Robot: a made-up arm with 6 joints.
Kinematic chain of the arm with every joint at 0, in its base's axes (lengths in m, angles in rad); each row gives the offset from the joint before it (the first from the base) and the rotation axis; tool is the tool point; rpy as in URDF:
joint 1: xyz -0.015 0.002 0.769 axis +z
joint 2: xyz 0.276 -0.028 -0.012 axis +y
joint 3: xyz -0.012 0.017 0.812 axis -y
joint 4: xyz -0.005 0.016 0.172 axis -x
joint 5: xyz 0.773 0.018 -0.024 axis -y
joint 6: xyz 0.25 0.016 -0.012 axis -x
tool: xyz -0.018 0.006 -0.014 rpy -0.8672 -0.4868 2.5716
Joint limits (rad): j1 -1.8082..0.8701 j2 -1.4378..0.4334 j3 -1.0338..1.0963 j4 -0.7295..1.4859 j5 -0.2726..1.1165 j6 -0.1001..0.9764
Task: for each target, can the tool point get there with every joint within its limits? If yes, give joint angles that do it. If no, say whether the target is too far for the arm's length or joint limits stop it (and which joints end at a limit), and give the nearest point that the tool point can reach.
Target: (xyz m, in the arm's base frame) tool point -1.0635 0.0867 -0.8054
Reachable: no: joint limits stop it (at a limit: joint 1, joint 2, joint 3, joint 5, joint 6) | nearest point -0.2886 -0.7597 0.5297 | short by 1.761 m
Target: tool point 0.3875 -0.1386 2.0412
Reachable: yes | joints -0.6966 -0.7139 -0.1697 0.8970 0.9787 -0.0102
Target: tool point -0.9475 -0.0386 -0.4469
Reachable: no: joint limits stop it (at a limit: joint 1, joint 2, joint 3, joint 5) | nearest point -0.2896 -0.7604 0.5298 | short by 1.381 m
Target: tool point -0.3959 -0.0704 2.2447
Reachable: yes | joints 0.2201 -0.9343 0.4018 -0.3844 0.4820 0.5265
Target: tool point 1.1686 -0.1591 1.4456
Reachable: yes | joints -0.1722 -0.0907 -0.3433 -0.0861 0.0491 0.2856
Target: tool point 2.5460 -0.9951 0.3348
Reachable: no: too far | nearest point 1.3853 -0.5432 1.0118 | short by 1.418 m
